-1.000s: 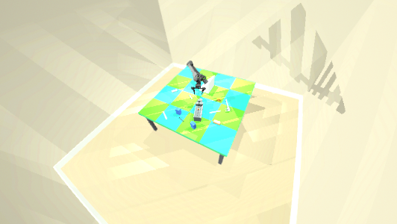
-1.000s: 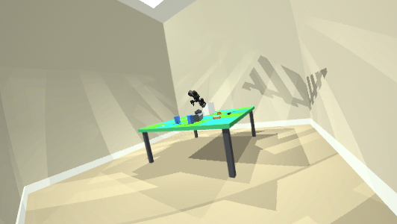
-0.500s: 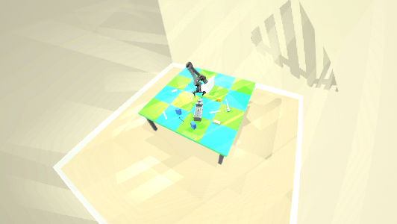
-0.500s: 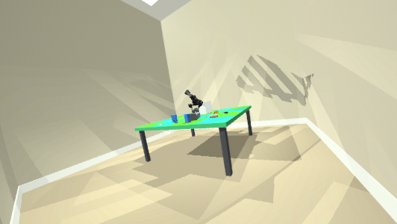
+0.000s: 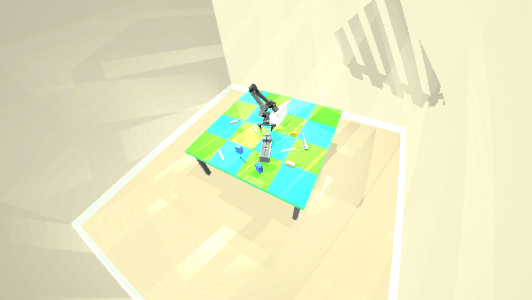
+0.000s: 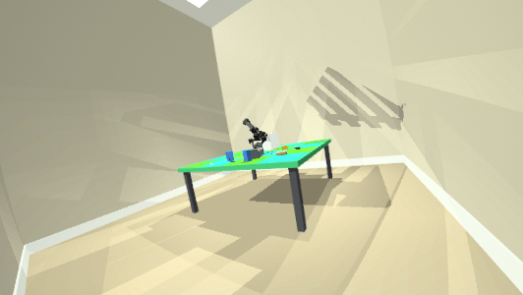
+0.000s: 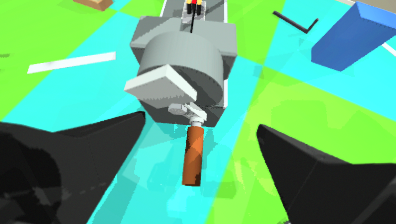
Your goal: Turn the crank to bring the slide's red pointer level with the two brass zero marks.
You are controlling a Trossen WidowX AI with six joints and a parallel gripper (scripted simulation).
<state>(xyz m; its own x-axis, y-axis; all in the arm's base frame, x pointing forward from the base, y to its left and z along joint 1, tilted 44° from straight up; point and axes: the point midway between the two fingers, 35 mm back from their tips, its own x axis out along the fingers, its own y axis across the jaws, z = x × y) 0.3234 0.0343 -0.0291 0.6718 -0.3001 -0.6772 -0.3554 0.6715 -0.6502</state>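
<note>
Right now the crank handle is 2 cm behind my gripper tip and 2 cm below it. Also, from my gripper tip: red pointer 14 cm ahead, 8 cm to the left, 1 cm below; orange piece 18 cm behind, 22 cm to the left, 7 cm below; black L-shaped key 32 cm ahead, 9 cm to the right, 8 cm below.
</note>
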